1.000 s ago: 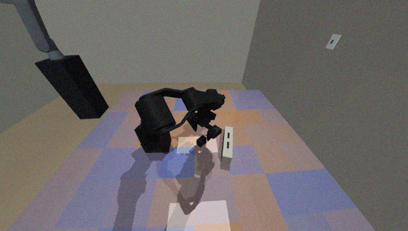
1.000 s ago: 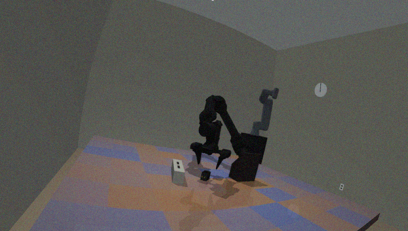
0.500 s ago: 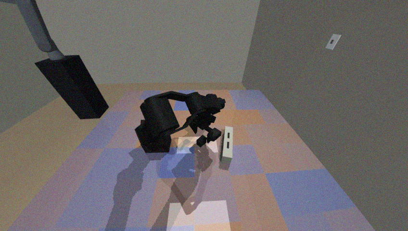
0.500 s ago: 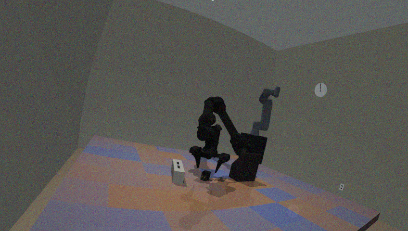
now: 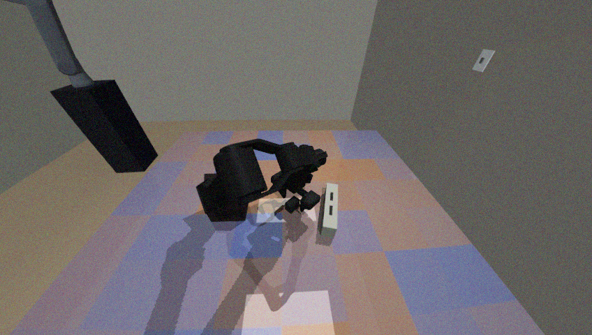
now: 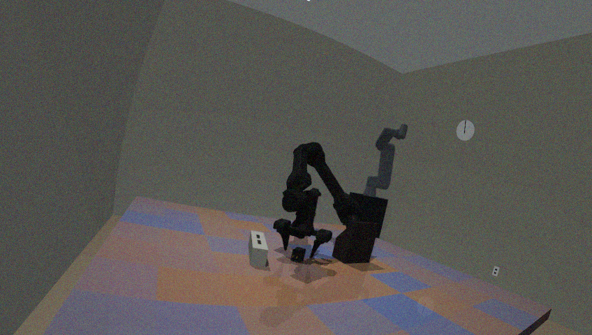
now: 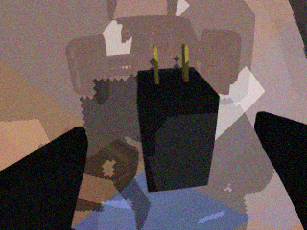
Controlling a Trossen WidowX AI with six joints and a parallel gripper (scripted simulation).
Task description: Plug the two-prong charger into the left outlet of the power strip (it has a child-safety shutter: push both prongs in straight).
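The two-prong charger lies 1 cm ahead of my gripper tip and 1 cm to the left of it.
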